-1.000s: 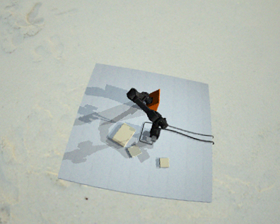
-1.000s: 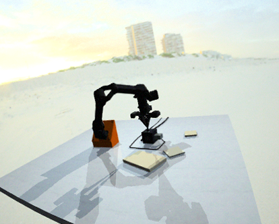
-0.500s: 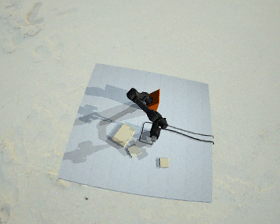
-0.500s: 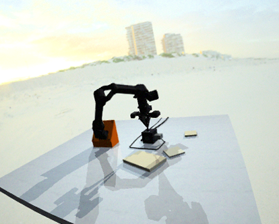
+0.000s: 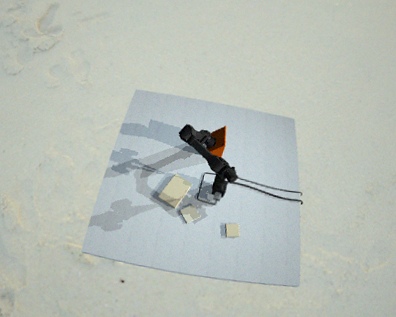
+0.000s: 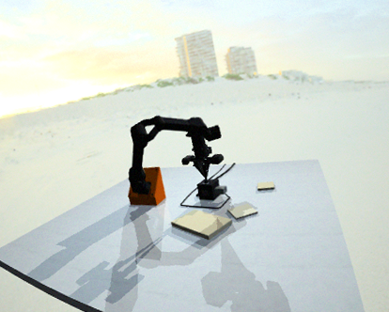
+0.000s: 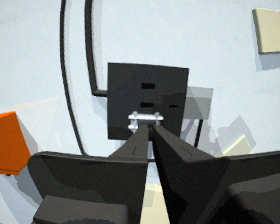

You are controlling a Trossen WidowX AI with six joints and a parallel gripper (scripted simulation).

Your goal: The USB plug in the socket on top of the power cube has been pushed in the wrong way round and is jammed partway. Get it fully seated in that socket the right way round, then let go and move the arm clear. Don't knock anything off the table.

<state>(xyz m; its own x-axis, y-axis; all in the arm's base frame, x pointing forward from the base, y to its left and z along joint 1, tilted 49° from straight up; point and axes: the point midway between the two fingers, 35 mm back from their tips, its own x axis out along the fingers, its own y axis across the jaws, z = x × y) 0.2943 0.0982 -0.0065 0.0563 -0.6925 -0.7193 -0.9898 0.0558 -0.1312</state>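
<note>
The USB plug is 20 mm below my gripper tip. The rest, counted from my gripper tip: silver socket (30 mm below).
</note>
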